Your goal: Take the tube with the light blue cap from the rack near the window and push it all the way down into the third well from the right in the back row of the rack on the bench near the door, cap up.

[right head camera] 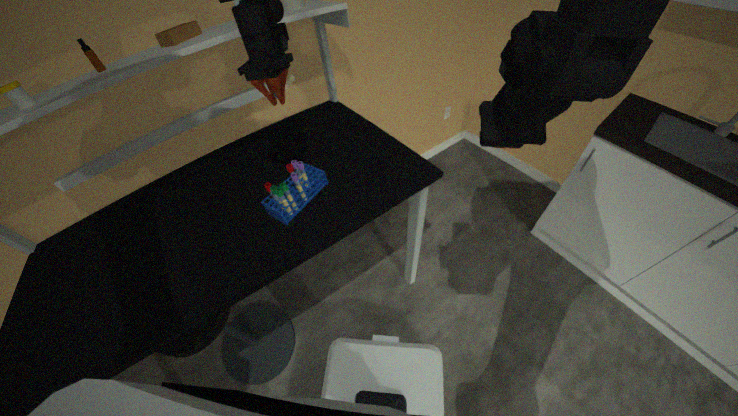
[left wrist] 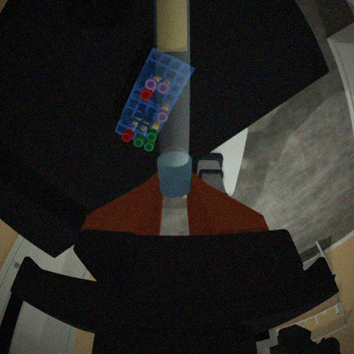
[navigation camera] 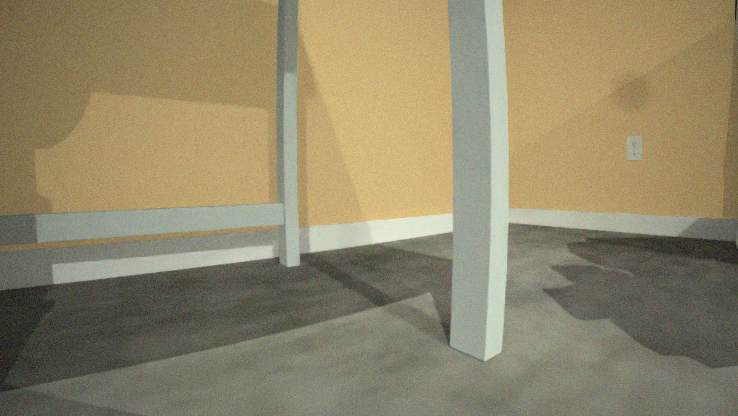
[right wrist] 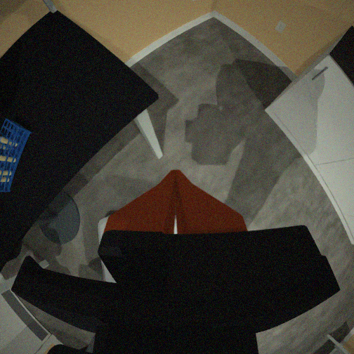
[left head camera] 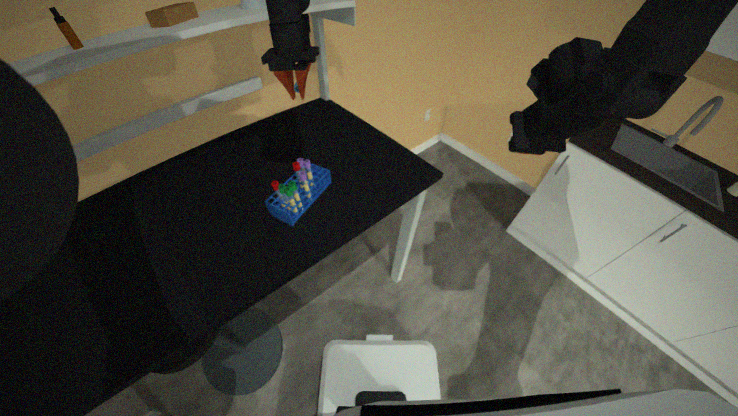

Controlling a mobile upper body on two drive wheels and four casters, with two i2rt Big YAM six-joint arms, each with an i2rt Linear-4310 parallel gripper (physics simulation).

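Frame: origin at the left arm's base, x ahead, y left, z up, level; metres.
Where they show: left gripper, between the fingertips: (right head camera: 279, 104) (left head camera: 298, 98); right gripper, between the fingertips: (right head camera: 492, 140) (left head camera: 510, 145).
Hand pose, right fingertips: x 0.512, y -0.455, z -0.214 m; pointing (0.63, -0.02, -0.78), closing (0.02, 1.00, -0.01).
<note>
After its pixels a point has its place.
My left gripper (left head camera: 298, 97) {x 0.607, y 0.000, z -0.173 m} (right head camera: 279, 103) {x 0.607, y 0.000, z -0.173 m} (left wrist: 174, 177) is shut on the tube with the light blue cap (left wrist: 174, 175), raised above the bench. In the left wrist view the cap is between the fingertips and the tube's clear body and yellow lower part reach to the top edge. My right gripper (right wrist: 175, 177) is shut and empty, over the floor; its fingers are hidden in the head views. A blue rack (left head camera: 281, 212) {x 0.508, y 0.080, z -0.449 m} (right head camera: 322, 181) {x 0.653, y -0.027, z -0.467 m} (left wrist: 187, 69) (right wrist: 25, 134) with red, green and purple capped tubes stands on the black bench (left head camera: 227, 258) {x 0.384, y 0.216, z -0.496 m} (right head camera: 206, 258) {x 0.364, y 0.279, z -0.496 m}. Which rack this is I cannot tell.
A shelf (left head camera: 217, 31) (right head camera: 222, 38) {x 0.797, y 0.209, z -0.047 m} with a brown box (left head camera: 172, 14) {x 0.827, y 0.376, z -0.014 m} (right head camera: 178, 34) {x 0.832, y 0.375, z -0.016 m} runs behind the bench. A round stool base (left head camera: 242, 356) {x 0.235, y 0.512, z -1.380 m} (right head camera: 258, 346) {x 0.246, y 0.507, z -1.379 m} stands at its front. A white sink cabinet (left head camera: 625, 222) {x 0.736, y -1.503, z -0.773 m} (right head camera: 646, 217) {x 0.788, y -1.456, z -0.788 m} is at the right. A bench leg (navigation camera: 472, 180) {x 0.733, y -0.329, z -1.180 m} is near in the navigation view.
</note>
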